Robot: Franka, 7 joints.
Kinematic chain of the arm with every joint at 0, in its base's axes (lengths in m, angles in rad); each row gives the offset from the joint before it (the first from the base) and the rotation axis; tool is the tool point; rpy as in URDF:
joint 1: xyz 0 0 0.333 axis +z
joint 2: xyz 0 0 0 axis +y
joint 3: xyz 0 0 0.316 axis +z
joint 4: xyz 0.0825 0 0 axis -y
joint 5: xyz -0.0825 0 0.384 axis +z
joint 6: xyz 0 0 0 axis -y
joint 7: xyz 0.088 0 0 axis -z
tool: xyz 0 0 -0.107 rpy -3.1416 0 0
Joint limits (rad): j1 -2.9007..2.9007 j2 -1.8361..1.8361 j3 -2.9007..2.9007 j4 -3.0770..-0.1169 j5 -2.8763..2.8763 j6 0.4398..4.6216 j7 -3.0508..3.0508
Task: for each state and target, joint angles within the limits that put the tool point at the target. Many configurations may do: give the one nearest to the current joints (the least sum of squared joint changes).
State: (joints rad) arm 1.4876 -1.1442 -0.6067 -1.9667 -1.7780 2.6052 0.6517
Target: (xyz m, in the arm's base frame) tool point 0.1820 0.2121 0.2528
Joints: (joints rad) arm 1.4489 -0.5876 -0.8369 -3.0421 -1.7934 2.5055 0.6517
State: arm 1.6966 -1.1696 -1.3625 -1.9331 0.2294 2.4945 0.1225
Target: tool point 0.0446 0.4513 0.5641
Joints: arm 2.4246 -0.7051 -0.8165 -2.3407 0.2373 2.3898 0.1225
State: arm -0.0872 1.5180 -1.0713 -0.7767 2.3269 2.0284 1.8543
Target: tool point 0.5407 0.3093 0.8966
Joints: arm 0.5415 0.7658 -1.0239 -0.1713 2.3982 1.9808 1.8543
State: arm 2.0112 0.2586 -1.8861 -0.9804 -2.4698 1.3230 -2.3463
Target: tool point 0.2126 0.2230 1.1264
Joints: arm 1.9012 0.2923 -1.7955 -0.6625 -2.6440 1.9919 -2.3463
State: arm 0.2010 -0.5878 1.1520 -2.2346 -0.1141 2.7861 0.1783
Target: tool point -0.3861 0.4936 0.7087
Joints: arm 0.3349 -0.7405 1.3851 -1.6523 -0.1253 2.8835 0.1783
